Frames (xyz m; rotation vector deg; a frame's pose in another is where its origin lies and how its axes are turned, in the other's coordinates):
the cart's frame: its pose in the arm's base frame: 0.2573 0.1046 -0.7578 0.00 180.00 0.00
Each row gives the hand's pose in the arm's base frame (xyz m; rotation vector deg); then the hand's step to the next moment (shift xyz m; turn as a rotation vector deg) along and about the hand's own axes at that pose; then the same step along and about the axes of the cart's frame.
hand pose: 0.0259 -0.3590 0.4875 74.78 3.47 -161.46
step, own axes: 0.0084 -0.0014 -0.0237 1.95 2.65 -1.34
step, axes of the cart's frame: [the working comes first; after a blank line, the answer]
step, axes of the arm's base frame: 0.0125 0.0025 -0.0217 -0.11 -2.61 -2.41

-0.0125 0.0025 0.0217 0.11 -2.61 2.41
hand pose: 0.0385 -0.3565 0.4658 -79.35 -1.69 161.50
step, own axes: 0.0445 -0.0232 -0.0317 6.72 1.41 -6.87
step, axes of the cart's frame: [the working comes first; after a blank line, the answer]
step, axes of the arm's base frame: -0.0023 0.0241 -0.0542 1.34 -1.24 -9.54

0.0023 0.0241 0.0542 -1.34 -1.24 9.54
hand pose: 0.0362 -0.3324 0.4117 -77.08 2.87 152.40
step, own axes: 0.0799 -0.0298 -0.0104 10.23 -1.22 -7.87
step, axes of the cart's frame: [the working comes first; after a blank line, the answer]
step, axes of the arm's base frame: -0.0336 0.0385 -0.0691 0.51 1.71 -12.84

0.0336 0.0385 0.0691 -0.51 1.71 12.84
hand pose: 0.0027 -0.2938 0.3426 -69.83 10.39 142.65
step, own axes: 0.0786 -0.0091 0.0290 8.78 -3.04 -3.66
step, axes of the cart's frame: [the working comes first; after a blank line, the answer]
step, axes of the arm's base frame: -0.0622 0.0369 -0.0433 -1.10 4.14 -9.02

0.0622 0.0369 0.0433 1.10 4.14 9.02
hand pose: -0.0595 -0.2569 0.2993 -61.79 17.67 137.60
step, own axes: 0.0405 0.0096 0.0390 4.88 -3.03 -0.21
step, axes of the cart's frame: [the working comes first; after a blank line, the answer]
step, axes of the arm's base frame: -0.0530 0.0207 -0.0044 -1.08 4.16 -3.81

0.0530 0.0207 0.0044 1.08 4.16 3.81
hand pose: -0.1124 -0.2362 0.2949 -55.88 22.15 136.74
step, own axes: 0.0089 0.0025 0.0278 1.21 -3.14 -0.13
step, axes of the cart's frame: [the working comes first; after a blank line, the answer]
step, axes of the arm's base frame: -0.0224 0.0135 0.0132 1.14 2.96 -1.15

0.0224 0.0135 -0.0132 -1.14 2.96 1.15
